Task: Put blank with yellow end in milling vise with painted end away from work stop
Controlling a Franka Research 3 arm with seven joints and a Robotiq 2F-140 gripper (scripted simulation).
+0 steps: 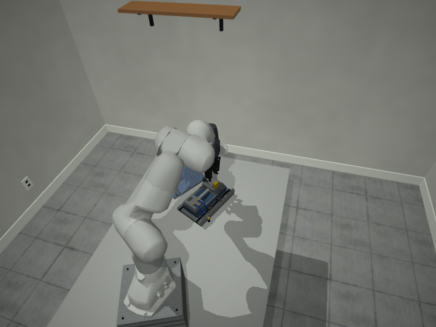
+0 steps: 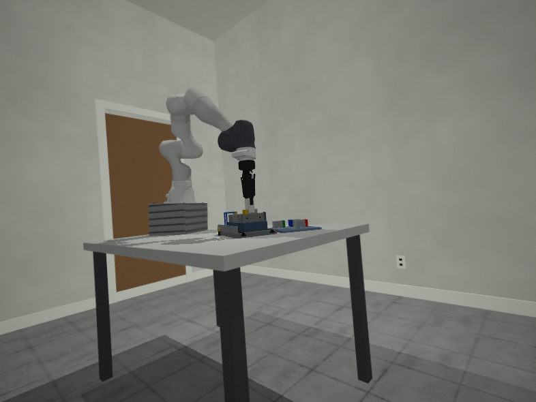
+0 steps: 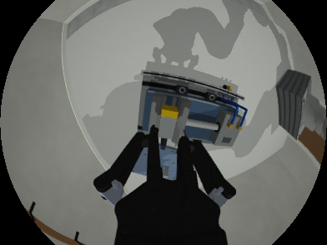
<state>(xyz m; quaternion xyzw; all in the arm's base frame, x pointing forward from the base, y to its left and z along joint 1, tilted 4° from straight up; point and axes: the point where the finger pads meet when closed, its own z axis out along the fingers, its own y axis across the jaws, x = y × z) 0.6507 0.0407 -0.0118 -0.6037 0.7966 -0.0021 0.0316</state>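
Now: hand 4 cm above the yellow-ended blank. Also, from my hand: milling vise: 7 cm behind, 2 cm to the left, 9 cm below; green-ended blank: 8 cm behind, 23 cm to the left, 11 cm below; work stop rod: 1 cm ahead, 5 cm to the left, 4 cm below.
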